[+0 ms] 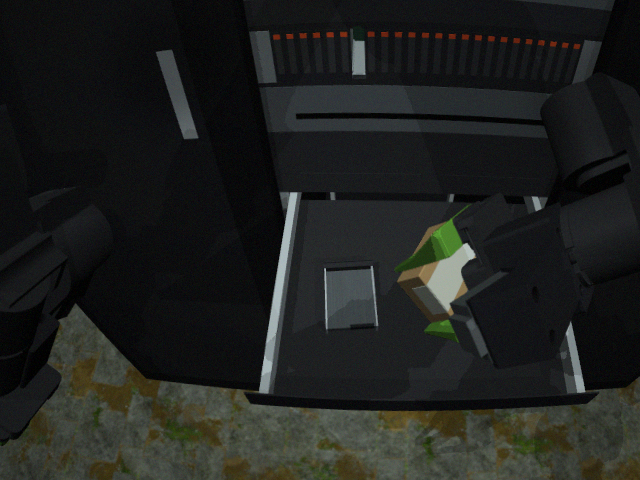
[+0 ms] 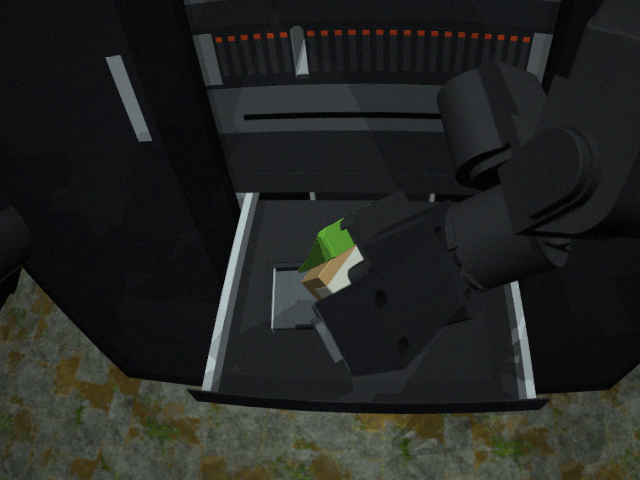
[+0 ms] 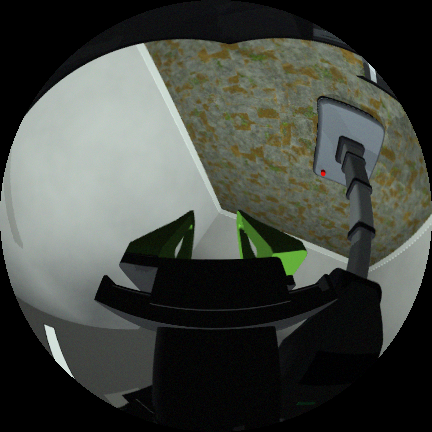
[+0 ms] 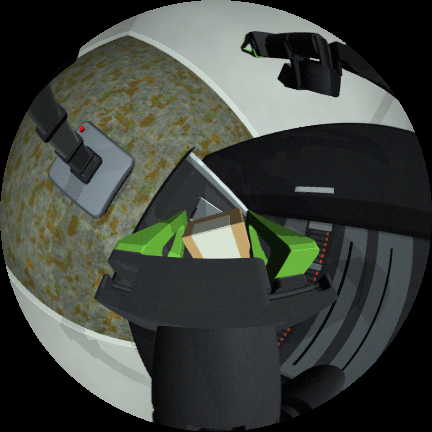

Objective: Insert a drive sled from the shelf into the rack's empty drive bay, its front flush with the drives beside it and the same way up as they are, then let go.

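Frame: origin at the left arm's base, x back, y right, z up, level; centimetres.
Seen in the pictures: left gripper, fingertip midpoint: (image 3: 215, 215) (image 4: 248, 48); right gripper, fingertip midpoint: (image 1: 413, 298) (image 2: 319, 299) (image 4: 215, 215).
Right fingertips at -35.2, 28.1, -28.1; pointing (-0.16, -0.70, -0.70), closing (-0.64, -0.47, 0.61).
Pixels of each thing's top centre, then the offset from my right fingertips to it, as dx, dy, dz. "pt": a spot on its surface instead. Level surfaces: height alone.
- flat silver-edged drive sled at its top centre: (image 2: 297, 292) (image 1: 349, 292) (image 4: 209, 216) -16.8, -6.7, -25.6
- pulled-out shelf at its surface level: dz -27.3
- empty drive bay at its top centre: (image 2: 300, 4) -41.4, -5.3, +8.2
- tan box at its top centre: (image 2: 350, 250) (image 1: 446, 250) (image 4: 246, 260) -2.5, +2.5, +3.5
- dark front lip at a spot on its surface: (image 2: 367, 406) (image 1: 427, 403) pt +1.0, +4.3, -24.8
- dark cabinet door with a pale handle, surface spot: (image 1: 177, 95) (image 2: 129, 99) pt -33.5, -31.5, -0.8
- grey base at its surface level: dz -93.0
A flat silver-edged drive sled (image 1: 349, 298) (image 2: 290, 298) lies on the pulled-out shelf (image 1: 336, 369) (image 2: 289, 379). The empty drive bay (image 1: 358, 57) (image 2: 300, 54) is a pale upright slot among dark drives (image 1: 439, 56) (image 2: 379, 54) with orange tabs on top. My right gripper (image 1: 410, 300) (image 4: 215, 215) is shut on a tan box (image 1: 439, 284) (image 2: 330, 273) (image 4: 220, 237) with a white label, held tilted above the shelf, to the right of the sled. The gripper hides the shelf behind it. My left gripper (image 3: 215, 215) (image 4: 248, 48) is partly open and empty, away from the rack.
The shelf has pale side rails (image 1: 279, 304) (image 2: 227, 304) and a dark front lip (image 1: 421, 401) (image 2: 367, 406). A dark cabinet door with a pale handle (image 1: 177, 95) (image 2: 128, 98) stands at the left. A grey base (image 3: 330, 120) (image 4: 110, 175) with a column stands on the floor.
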